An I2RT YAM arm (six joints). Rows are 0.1 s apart.
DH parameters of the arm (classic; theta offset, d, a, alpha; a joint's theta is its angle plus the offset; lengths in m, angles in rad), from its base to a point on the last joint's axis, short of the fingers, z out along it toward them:
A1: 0 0.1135 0.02 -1.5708
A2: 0 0 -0.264 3.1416
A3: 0.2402 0 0.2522 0
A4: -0.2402 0 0.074 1.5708
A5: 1.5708 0 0 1.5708
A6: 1.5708 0.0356 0 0
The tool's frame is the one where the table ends.
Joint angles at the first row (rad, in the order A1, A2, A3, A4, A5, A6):
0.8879, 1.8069, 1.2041, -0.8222, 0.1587, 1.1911
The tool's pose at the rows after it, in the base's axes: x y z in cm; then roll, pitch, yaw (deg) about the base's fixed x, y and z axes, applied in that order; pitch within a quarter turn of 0, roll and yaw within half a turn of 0:
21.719 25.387 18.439 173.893 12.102 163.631
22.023 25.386 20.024 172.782 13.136 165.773
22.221 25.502 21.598 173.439 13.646 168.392
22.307 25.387 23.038 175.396 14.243 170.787
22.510 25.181 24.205 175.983 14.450 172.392
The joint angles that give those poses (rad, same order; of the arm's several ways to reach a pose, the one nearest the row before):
0.8790, 1.7806, 1.2178, -0.8249, 0.1500, 1.1396
0.8719, 1.7585, 1.2538, -0.8508, 0.1488, 1.0896
0.8700, 1.7523, 1.3104, -0.9123, 0.1519, 1.0423
0.8677, 1.7485, 1.3649, -0.9877, 0.1694, 1.0014
0.8593, 1.7426, 1.4046, -1.0338, 0.1709, 0.9661

